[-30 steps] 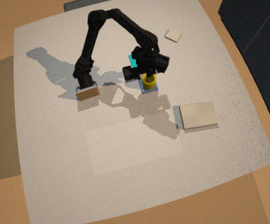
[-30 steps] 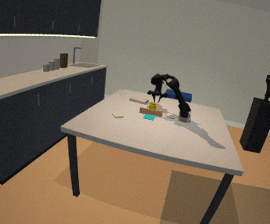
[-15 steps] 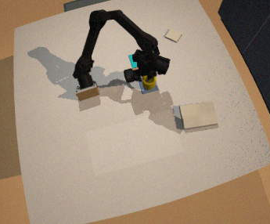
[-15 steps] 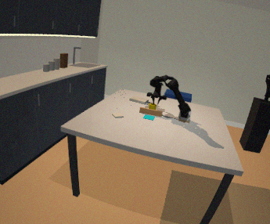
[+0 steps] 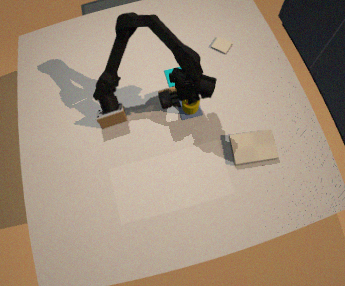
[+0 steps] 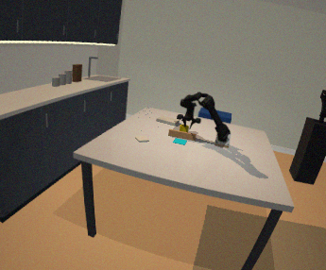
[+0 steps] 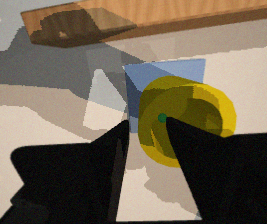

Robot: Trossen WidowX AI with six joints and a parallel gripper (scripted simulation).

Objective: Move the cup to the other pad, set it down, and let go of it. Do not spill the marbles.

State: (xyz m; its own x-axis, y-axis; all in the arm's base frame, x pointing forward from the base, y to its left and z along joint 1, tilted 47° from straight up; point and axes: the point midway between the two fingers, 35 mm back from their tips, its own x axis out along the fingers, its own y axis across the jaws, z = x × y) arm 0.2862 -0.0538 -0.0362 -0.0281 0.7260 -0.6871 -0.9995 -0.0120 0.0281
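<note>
The yellow cup lies 2 cm below my gripper tip and 2 cm ahead of it. The rest, counted from my gripper tip: wooden bar 9 cm to the left, 4 cm below, 2 cm ahead; then flat beige block 24 cm to the right, 21 cm ahead, 4 cm below; then blue pad 6 cm below, 2 cm ahead.
</note>
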